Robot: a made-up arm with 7 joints.
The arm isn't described. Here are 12 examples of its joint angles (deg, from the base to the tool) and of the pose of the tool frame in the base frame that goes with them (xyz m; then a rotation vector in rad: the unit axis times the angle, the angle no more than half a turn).
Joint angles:
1: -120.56 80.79 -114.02 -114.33 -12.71 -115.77 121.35
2: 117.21 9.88 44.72 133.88 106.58 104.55 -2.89
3: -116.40 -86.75 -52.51 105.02 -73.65 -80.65 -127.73
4: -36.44 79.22 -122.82 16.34 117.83 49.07 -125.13
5: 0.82 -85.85 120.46 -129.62 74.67 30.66 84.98
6: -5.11 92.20 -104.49 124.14 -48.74 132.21 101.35
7: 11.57 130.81 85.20 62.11 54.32 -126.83 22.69
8: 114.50 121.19 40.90 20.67 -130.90 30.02 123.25
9: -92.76 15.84 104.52 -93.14 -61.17 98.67 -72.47
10: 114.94 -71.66 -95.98 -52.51 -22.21 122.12 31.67
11: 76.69 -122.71 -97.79 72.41 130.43 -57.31 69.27
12: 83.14 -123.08 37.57 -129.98 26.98 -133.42 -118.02
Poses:
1: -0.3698 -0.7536 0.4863 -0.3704 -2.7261 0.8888
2: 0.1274 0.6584 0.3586 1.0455 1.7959 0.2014
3: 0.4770 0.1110 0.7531 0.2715 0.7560 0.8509
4: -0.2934 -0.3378 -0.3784 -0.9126 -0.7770 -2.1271
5: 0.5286 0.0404 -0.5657 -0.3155 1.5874 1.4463
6: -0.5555 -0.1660 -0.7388 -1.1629 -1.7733 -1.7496
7: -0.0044 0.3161 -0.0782 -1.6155 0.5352 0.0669
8: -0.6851 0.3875 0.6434 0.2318 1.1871 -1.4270
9: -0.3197 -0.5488 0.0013 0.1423 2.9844 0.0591
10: 0.0517 0.7335 0.3162 -2.2125 -1.3347 0.0858
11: 0.1086 -0.8331 -0.3652 0.7266 -2.6599 -0.3634
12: -0.0101 0.1782 0.1824 -2.3153 0.6049 1.5220
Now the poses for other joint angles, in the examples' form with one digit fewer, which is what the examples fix.
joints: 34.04 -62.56 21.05 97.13 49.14 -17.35 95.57
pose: 1.021 0.556 -0.162 1.968 -0.494 1.697
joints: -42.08 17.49 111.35 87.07 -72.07 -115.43 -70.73
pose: 0.186 -0.314 -0.795 -2.155 1.049 0.576
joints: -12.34 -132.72 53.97 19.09 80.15 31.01 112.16
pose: -0.132 -0.168 0.738 -0.216 1.580 -1.565
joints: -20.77 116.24 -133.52 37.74 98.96 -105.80 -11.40
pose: -0.769 -0.726 -0.033 0.932 -2.147 1.055
